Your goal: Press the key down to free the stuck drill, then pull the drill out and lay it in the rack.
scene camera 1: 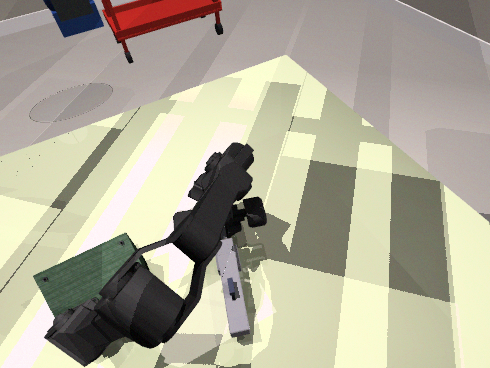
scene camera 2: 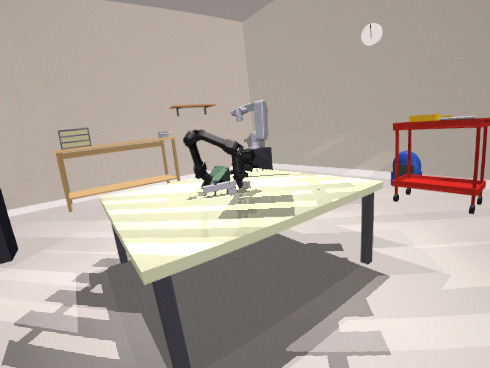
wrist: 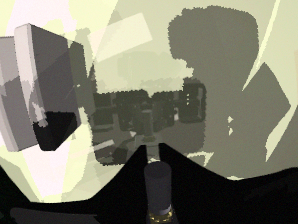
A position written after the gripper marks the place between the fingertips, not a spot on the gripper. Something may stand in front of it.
Note:
In view: the gripper (scene camera 1: 224, 238) and a grey fixture (scene camera 1: 228, 263).
The gripper shows as well in the wrist view (wrist: 152, 149).

